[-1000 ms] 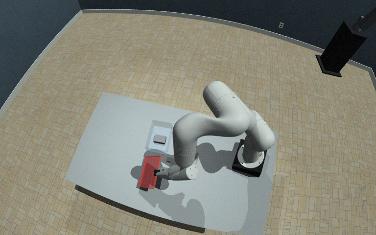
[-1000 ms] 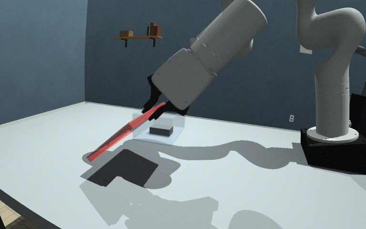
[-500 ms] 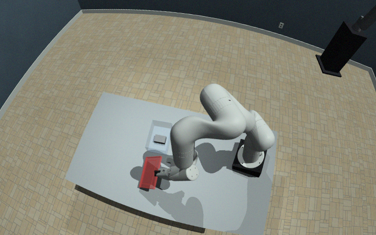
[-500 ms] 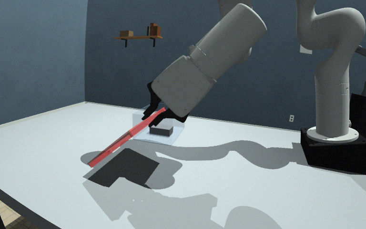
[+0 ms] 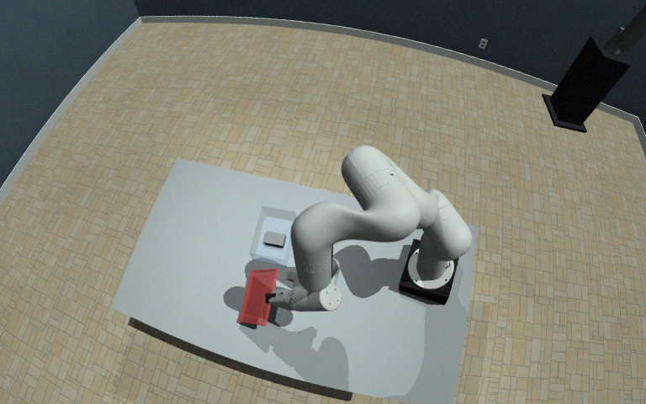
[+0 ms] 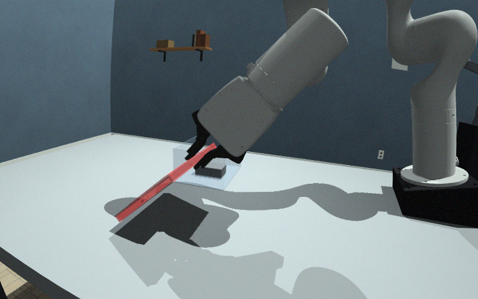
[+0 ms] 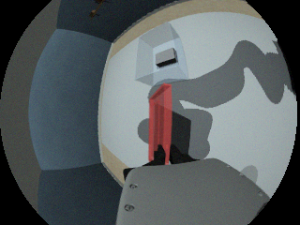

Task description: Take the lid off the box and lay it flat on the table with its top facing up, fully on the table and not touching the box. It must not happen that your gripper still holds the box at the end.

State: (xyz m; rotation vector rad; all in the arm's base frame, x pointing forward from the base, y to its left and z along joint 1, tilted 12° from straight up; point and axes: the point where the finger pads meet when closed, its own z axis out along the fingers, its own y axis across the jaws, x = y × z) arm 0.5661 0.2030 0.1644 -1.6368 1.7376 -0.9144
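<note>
The red lid lies 7 cm ahead of my hand, 6 cm below it and 2 cm to the right of it. The rest, counted from my hand: box: 29 cm to the right, 9 cm below, 5 cm ahead.
</note>
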